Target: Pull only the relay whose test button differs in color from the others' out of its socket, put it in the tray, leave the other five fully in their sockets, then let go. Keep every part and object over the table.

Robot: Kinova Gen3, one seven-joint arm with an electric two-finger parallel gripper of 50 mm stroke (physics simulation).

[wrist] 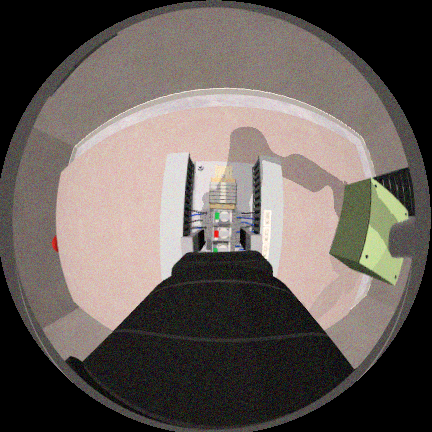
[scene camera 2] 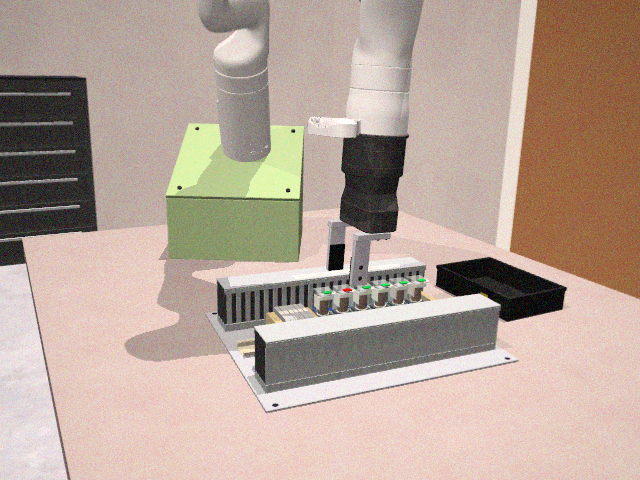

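Where they show: gripper, fingertip midpoint: (wrist: 221, 236) (scene camera 2: 345, 276); arm's base at its link origin: (scene camera 2: 247, 148).
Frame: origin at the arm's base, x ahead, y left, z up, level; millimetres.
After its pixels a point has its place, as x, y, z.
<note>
The relay with the red test button (scene camera 2: 343, 303) {457, -185, -130} (wrist: 224, 233) {441, -173, -116} sits in its socket, second in a row of relays from the terminal-block end. The other relays have green buttons; the end one (scene camera 2: 324, 305) {448, -210, -129} (wrist: 224, 216) {434, -197, -116} is beside the red-button relay. All stand upright in the row. My gripper (scene camera 2: 347, 273) {446, -172, -101} (wrist: 221, 236) {446, -172, -101} is open and empty, pointing down low over the row near the red-button and third relays, one finger toward each duct. The exact fingertip clearance cannot be told. The black tray (scene camera 2: 535, 305) {569, 91, -168} stands right of the panel in the scene view.
Two long grey wiring ducts (scene camera 2: 382, 335) {543, -209, -136} (wrist: 173, 200) {505, -247, -121} flank the relays, the near one in the scene view being tall. Terminal blocks (scene camera 2: 293, 312) {427, -241, -137} (wrist: 223, 192) {423, -237, -137} stand at the row's end. Thin wires run beside the sockets. The green robot base (scene camera 2: 235, 227) {92, -93, -123} (wrist: 356, 215) {88, -97, -116} is behind.
</note>
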